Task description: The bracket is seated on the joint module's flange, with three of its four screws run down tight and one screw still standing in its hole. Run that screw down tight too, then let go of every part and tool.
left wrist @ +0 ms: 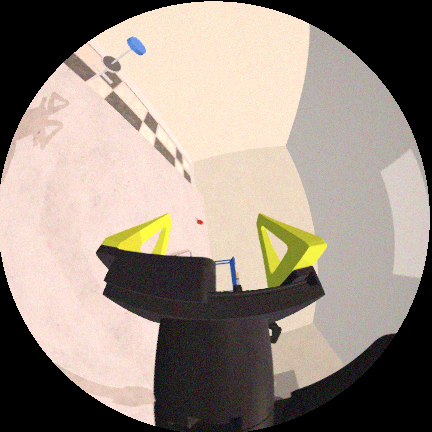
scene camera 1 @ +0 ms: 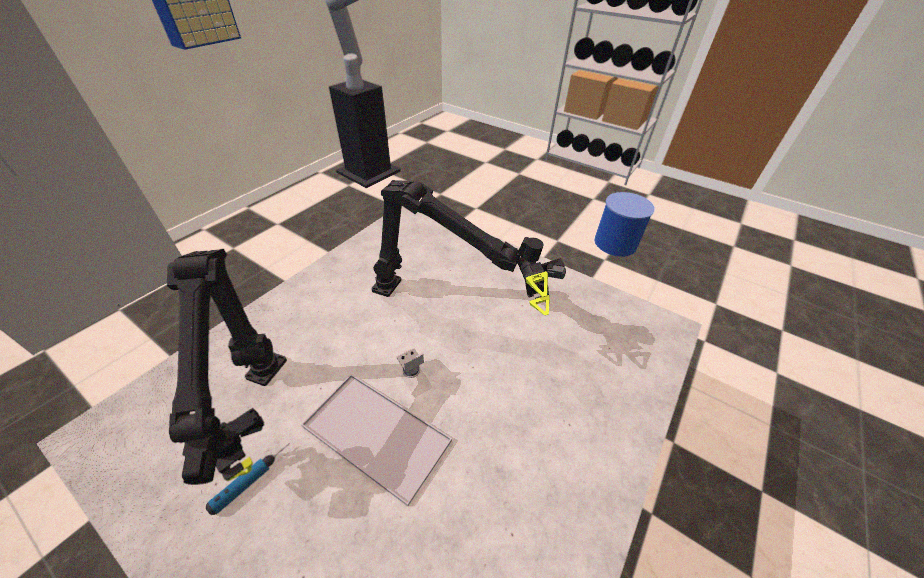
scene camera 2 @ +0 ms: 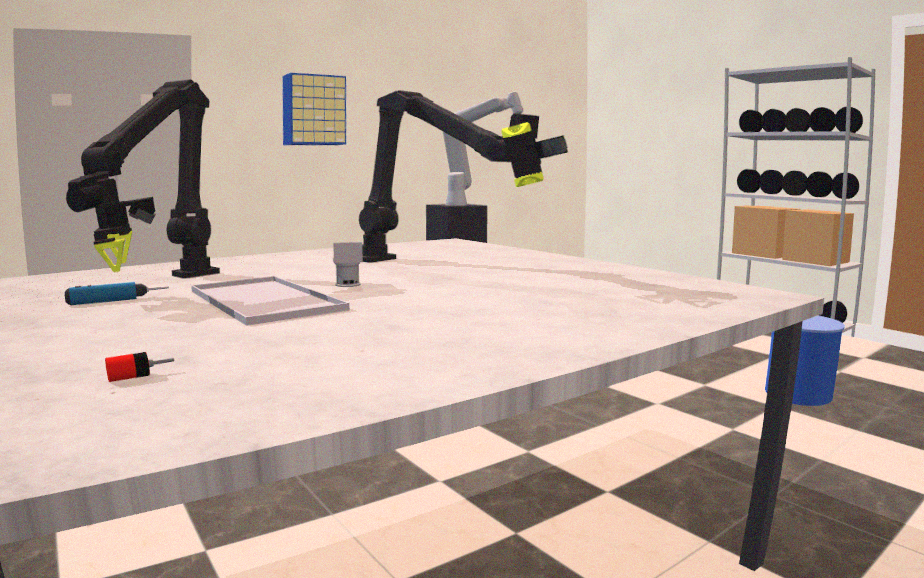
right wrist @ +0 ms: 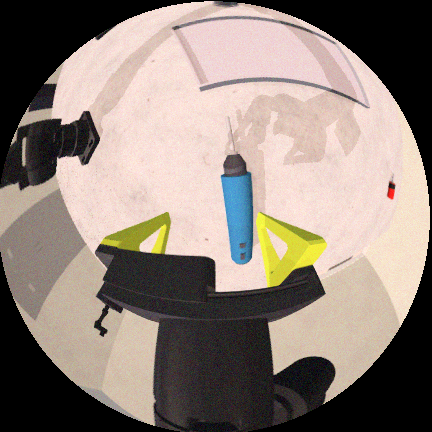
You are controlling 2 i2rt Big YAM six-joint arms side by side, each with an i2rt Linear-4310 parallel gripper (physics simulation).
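Frame: origin at the left arm's base, x right, y ahead, z up, level; metres.
Where they show: left gripper, fingertip midpoint: (left wrist: 213,217) (scene camera 1: 545,306) (scene camera 2: 521,155); right gripper, fingertip midpoint: (scene camera 1: 242,457) (scene camera 2: 120,267) (right wrist: 213,216); left arm's base at its link origin: (scene camera 1: 386,285) (scene camera 2: 374,259); right arm's base at its link origin: (scene camera 1: 266,369) (scene camera 2: 196,274) (right wrist: 85,136).
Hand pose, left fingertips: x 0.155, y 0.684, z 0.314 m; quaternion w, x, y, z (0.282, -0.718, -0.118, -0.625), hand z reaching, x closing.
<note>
Each offset is from my left fingertips to the top centre of the thing.
The grey bracket (scene camera 1: 409,355) (scene camera 2: 347,252) sits on the small grey joint module {dy -0.387, dx +0.189, dz -0.250 m} (scene camera 1: 410,372) (scene camera 2: 347,274), which stands upright. Dark spots show on the bracket; the screws are too small to make out. The blue electric screwdriver {dy -0.634, dx +0.685, dz -0.271 m} (scene camera 1: 235,488) (scene camera 2: 102,293) (right wrist: 237,215) lies on the table, its thin bit pointing toward the tray side. My right gripper (scene camera 2: 115,267) (right wrist: 213,216) is open and empty just above the driver; in its wrist view the handle shows between the fingertips, nearer the right-hand one. My left gripper (scene camera 1: 543,294) (scene camera 2: 523,155) (left wrist: 213,217) is open and empty, high above the table.
A shallow tray {dy -0.380, dx +0.438, dz -0.298 m} (scene camera 1: 328,400) (scene camera 2: 296,315) (right wrist: 240,80) lies between the driver and the joint module. A red and black tool {dy -0.034, dx +0.846, dz -0.279 m} (scene camera 2: 126,366) (left wrist: 199,221) (right wrist: 391,190) with a thin shaft lies nearer the front edge in scene camera 2. A blue bin (scene camera 1: 621,228) (scene camera 2: 814,368) stands beyond the table.
</note>
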